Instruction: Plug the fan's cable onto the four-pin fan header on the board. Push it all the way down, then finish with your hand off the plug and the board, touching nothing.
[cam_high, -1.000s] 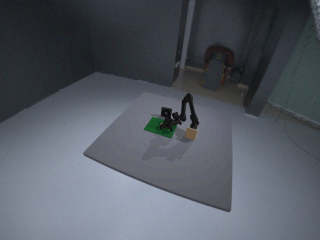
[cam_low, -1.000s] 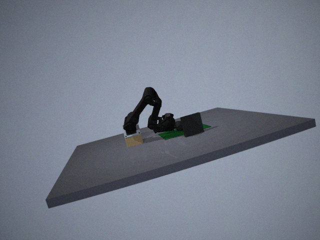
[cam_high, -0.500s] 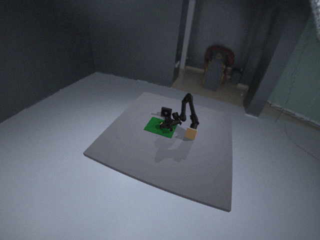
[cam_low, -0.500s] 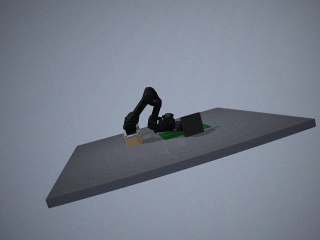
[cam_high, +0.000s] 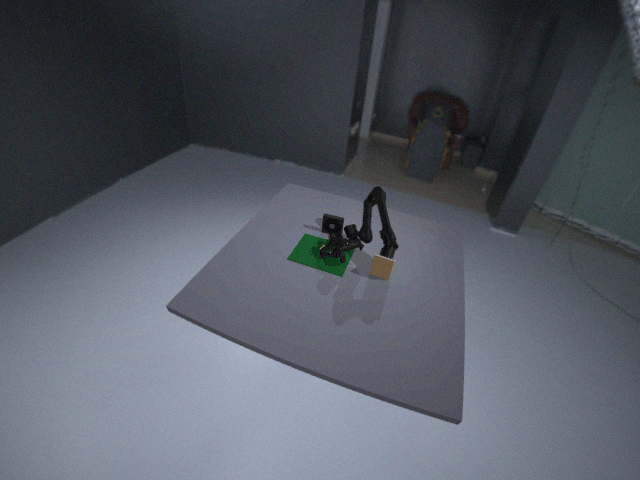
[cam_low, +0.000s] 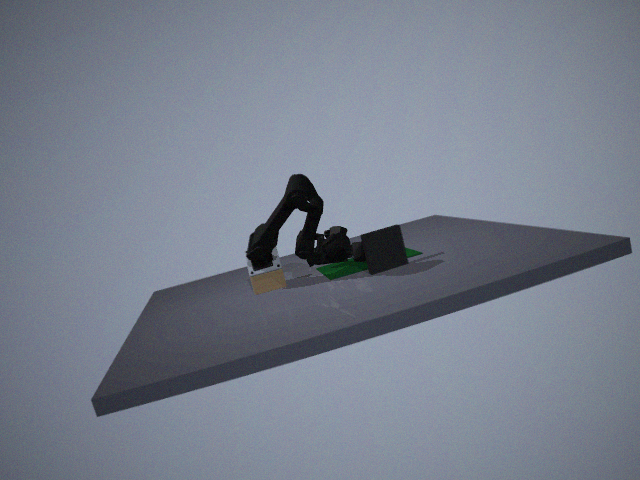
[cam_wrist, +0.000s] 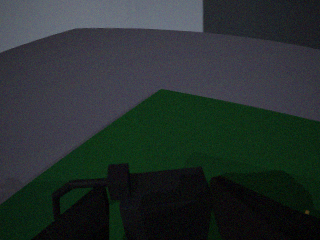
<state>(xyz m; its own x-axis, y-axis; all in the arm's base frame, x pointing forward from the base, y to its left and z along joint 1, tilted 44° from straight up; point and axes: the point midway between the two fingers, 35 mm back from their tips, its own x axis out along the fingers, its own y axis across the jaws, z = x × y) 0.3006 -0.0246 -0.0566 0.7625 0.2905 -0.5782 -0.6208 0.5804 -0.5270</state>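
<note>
The fan plug is 1 cm below my gripper tip. Also, from my gripper tip: green board 5 cm below, 3 cm to the right, 1 cm ahead; dark square fan 22 cm to the right, 3 cm ahead, 2 cm above.
</note>
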